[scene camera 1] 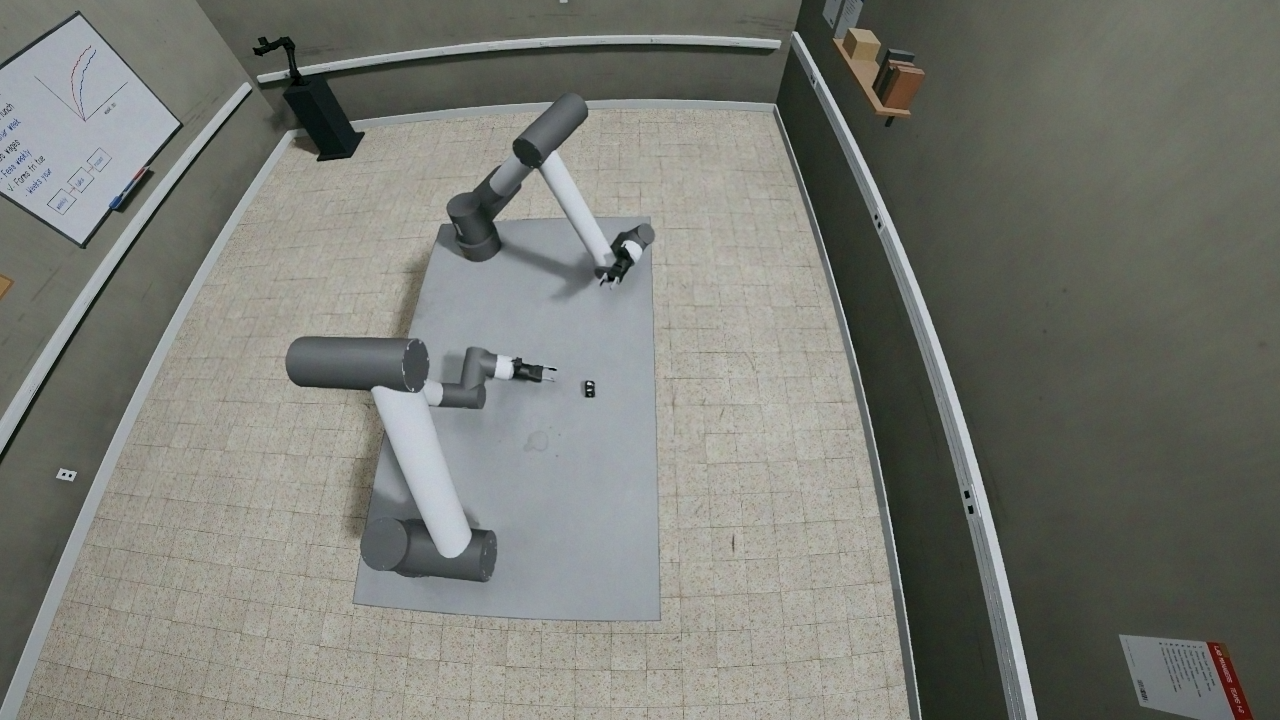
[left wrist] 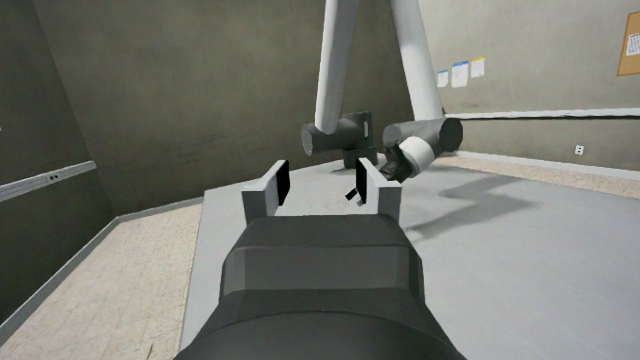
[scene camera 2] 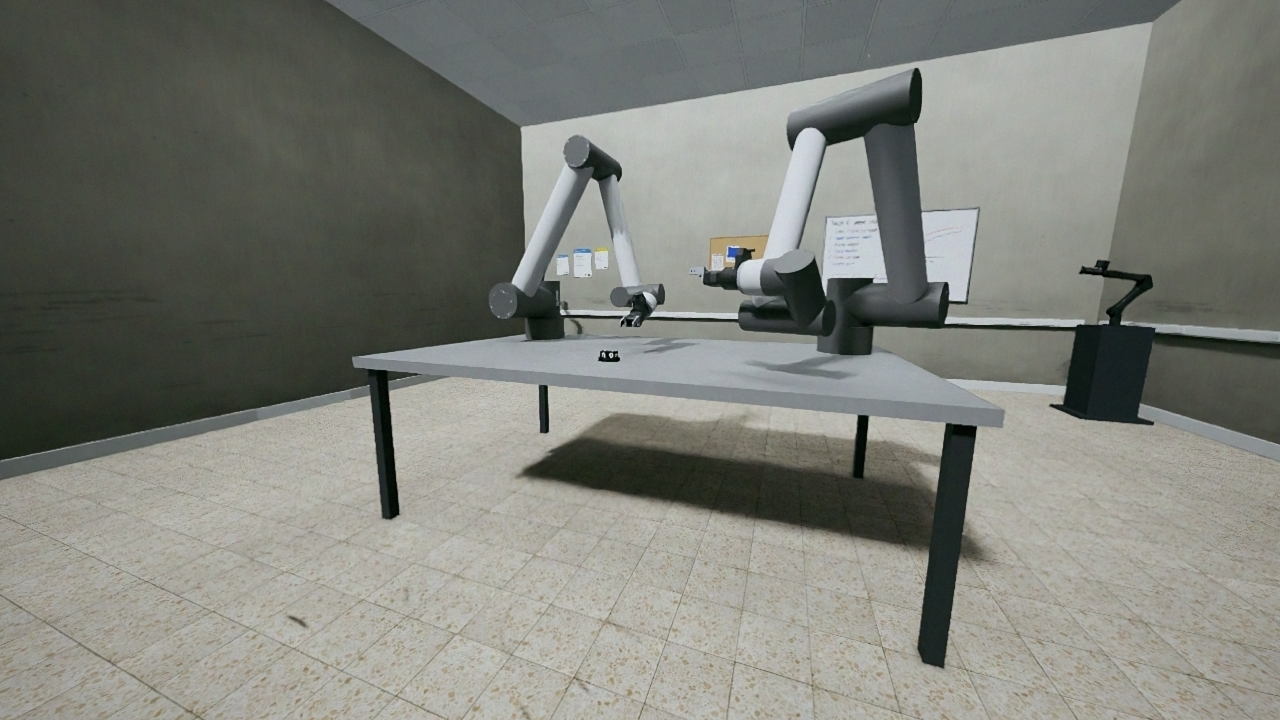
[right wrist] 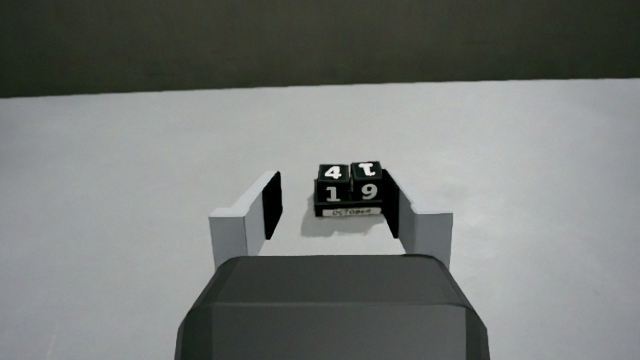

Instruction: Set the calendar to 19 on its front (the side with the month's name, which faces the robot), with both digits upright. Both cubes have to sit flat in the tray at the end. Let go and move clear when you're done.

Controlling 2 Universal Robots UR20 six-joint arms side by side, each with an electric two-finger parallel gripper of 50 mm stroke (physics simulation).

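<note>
The calendar (scene camera 1: 588, 388) (scene camera 2: 608, 355) stands on the table. In the right wrist view its front faces the camera, with OCTOBER on the tray (right wrist: 348, 204). The left cube (right wrist: 333, 183) shows an upright 1 on its front and a 4 on top. The right cube (right wrist: 367, 182) shows an upright 9 on its front and an upside-down 1 on top. Both appear to sit in the tray; their undersides are hidden. My right gripper (scene camera 1: 554, 374) (scene camera 2: 631, 324) (right wrist: 331, 191) is open, empty and apart from the calendar, facing its front. My left gripper (scene camera 1: 610, 283) (scene camera 2: 694, 271) (left wrist: 322, 173) is open and empty, far from the calendar.
The grey table (scene camera 1: 572, 519) (scene camera 2: 716, 358) carries both arms. In the left wrist view the right arm's wrist (left wrist: 417, 155) shows beyond the left fingers. A black pedestal (scene camera 1: 323, 116) (scene camera 2: 1109, 371) with a small arm on it stands on the floor away from the table.
</note>
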